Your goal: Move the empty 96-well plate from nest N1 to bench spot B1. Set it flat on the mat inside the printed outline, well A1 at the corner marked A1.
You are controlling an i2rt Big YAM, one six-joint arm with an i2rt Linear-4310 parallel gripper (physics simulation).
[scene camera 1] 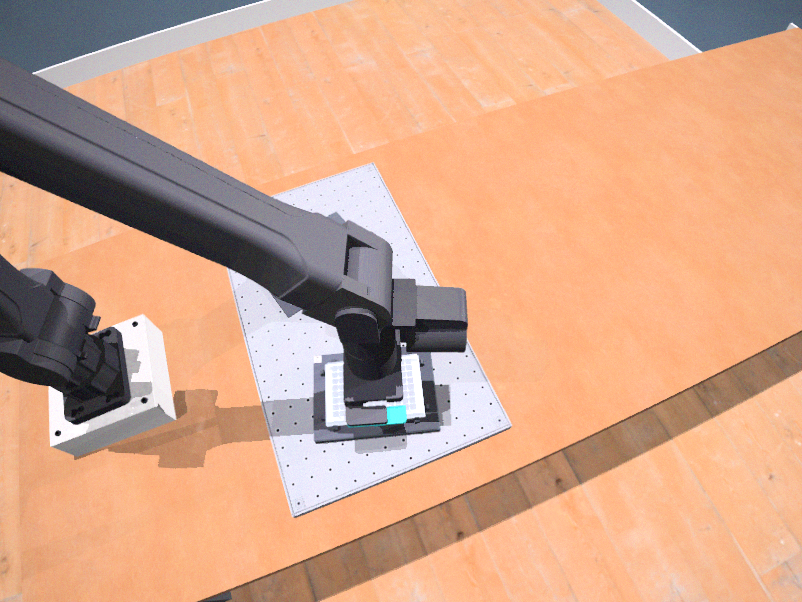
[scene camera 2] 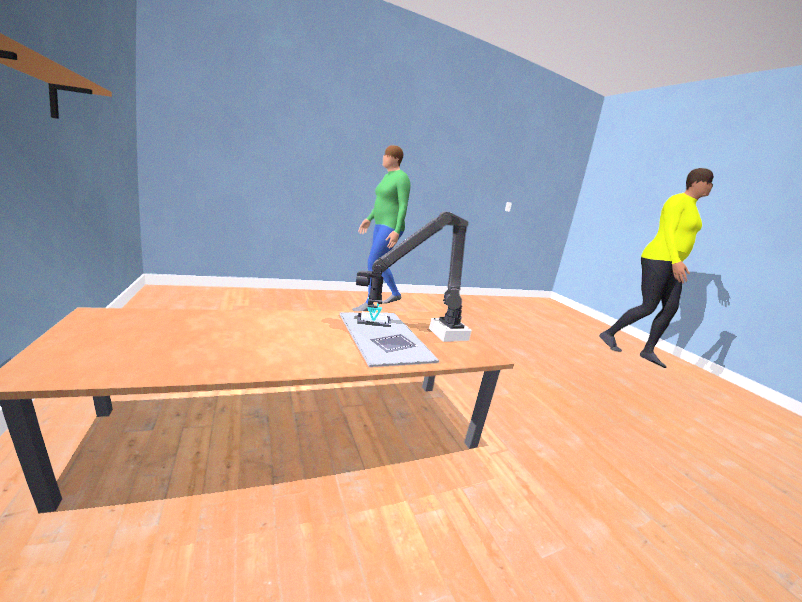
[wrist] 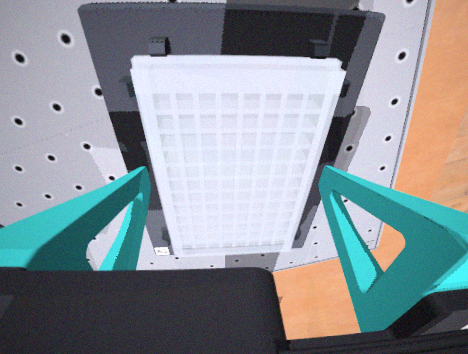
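Pixels of known places: gripper, between the fingertips: (scene camera 1: 377, 388) (scene camera 2: 373, 316) (wrist: 237, 175); arm's base, origin of its link: (scene camera 1: 97, 376) (scene camera 2: 451, 324).
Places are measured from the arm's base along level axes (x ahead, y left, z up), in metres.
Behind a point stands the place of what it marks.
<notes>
The white 96-well plate (scene camera 1: 413, 382) @[x 0.396, y -0.180, z -0.020 m] (scene camera 2: 382, 318) @[x 0.315, y -0.134, z -0.021 m] (wrist: 232, 150) @[x 0.364, y -0.168, z -0.030 m] sits in dark nest N1 (scene camera 1: 320, 414) @[x 0.268, y -0.165, z -0.034 m] (wrist: 150, 25) @[x 0.426, y -0.155, z -0.034 m]. The nest's A1 label (wrist: 161, 251) @[x 0.290, y -0.087, z -0.034 m] is by the plate's near left corner in the wrist view. My gripper (scene camera 1: 375, 393) @[x 0.350, y -0.166, z -0.025 m] (scene camera 2: 374, 313) @[x 0.350, y -0.166, z -0.025 m] (wrist: 237, 175) @[x 0.350, y -0.166, z -0.025 m] is open, with its cyan fingertips to either side of the plate's long sides and nothing held. In the wrist view a narrow gap shows beside each tip; fingertip height is hard to judge. Bench spot B1, a dark mat (scene camera 2: 393, 342) @[x 0.342, y 0.081, z -0.044 m] with a printed outline, shows in scene camera 2; the arm largely hides it in scene camera 1. Its A1 mark is unreadable.
Nest and mat are on a light perforated board (scene camera 1: 336, 473) @[x 0.260, y -0.242, z -0.046 m] (scene camera 2: 362, 346) @[x 0.490, y 0.100, z -0.046 m] (wrist: 30, 90) @[x 0.421, y -0.083, z -0.046 m] on the wooden table (scene camera 1: 583, 259) @[x 0.732, y -0.094, z -0.059 m] (scene camera 2: 194, 349) @[x 1.112, y 0.044, z -0.059 m]. The arm's white base block (scene camera 1: 155, 362) @[x 0.076, y -0.004, z -0.018 m] (scene camera 2: 450, 331) @[x 0.049, y 0.071, z -0.006 m] stands beside the board. Two people (scene camera 2: 390, 200) (scene camera 2: 676, 226) are behind and right of the table.
</notes>
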